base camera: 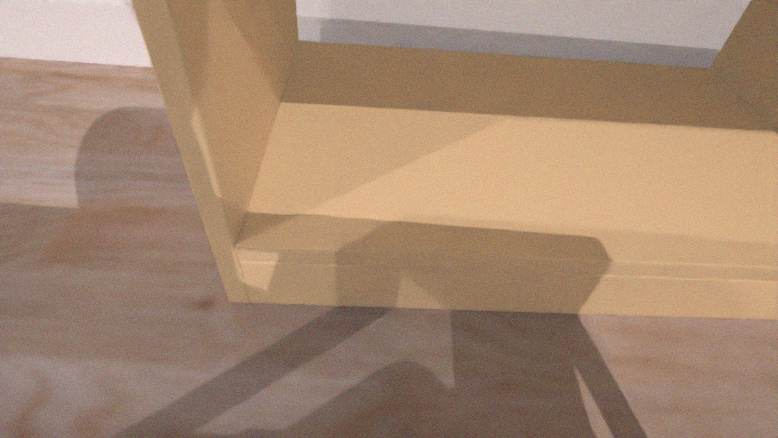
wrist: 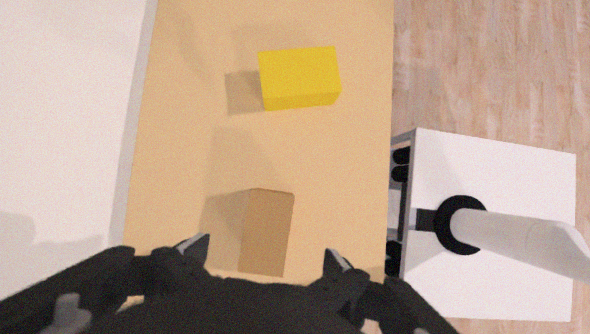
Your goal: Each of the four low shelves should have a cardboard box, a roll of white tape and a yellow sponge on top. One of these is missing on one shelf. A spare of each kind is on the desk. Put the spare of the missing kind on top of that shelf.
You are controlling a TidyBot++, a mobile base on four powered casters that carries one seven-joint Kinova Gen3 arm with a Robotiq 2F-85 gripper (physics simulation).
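Note:
A cardboard box stands on the light wood top of a low shelf in the wrist view. A yellow sponge lies farther up on the same top, apart from the box. My gripper is open above the box, with a fingertip to each side of it in the view, and holds nothing. The lower part of the box is hidden behind the gripper. No white tape roll shows in either view. The base camera shows the lower part of a shelf unit, with its side panel at the left.
The white mobile base with the arm's grey lower link is right of the shelf top, close to its edge. A white wall runs along the left. Wooden floor shows in both views, with arm shadows in the base camera.

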